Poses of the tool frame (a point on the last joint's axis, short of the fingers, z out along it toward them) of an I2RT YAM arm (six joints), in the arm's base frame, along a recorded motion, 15 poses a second.
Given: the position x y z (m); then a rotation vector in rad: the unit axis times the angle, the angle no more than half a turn.
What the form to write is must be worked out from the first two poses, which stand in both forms.
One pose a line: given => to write
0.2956 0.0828 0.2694 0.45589 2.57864 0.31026 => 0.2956 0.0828 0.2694 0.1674 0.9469 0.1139 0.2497
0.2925 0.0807 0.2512 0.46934 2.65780 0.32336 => 0.2925 0.0807 0.2512 0.1688 0.9559 0.1163 0.2101
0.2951 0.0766 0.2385 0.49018 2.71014 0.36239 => 0.2951 0.0766 0.2385 0.1735 0.9595 0.1283 0.1809
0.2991 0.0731 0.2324 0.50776 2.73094 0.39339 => 0.2991 0.0731 0.2324 0.1784 0.9597 0.1382 0.1673
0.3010 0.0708 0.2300 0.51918 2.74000 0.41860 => 0.3010 0.0708 0.2300 0.1817 0.9591 0.1465 0.1601
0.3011 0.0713 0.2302 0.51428 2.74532 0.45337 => 0.3011 0.0713 0.2302 0.1795 0.9584 0.1583 0.1553
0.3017 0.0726 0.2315 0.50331 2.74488 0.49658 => 0.3017 0.0726 0.2315 0.1755 0.9570 0.1731 0.1530
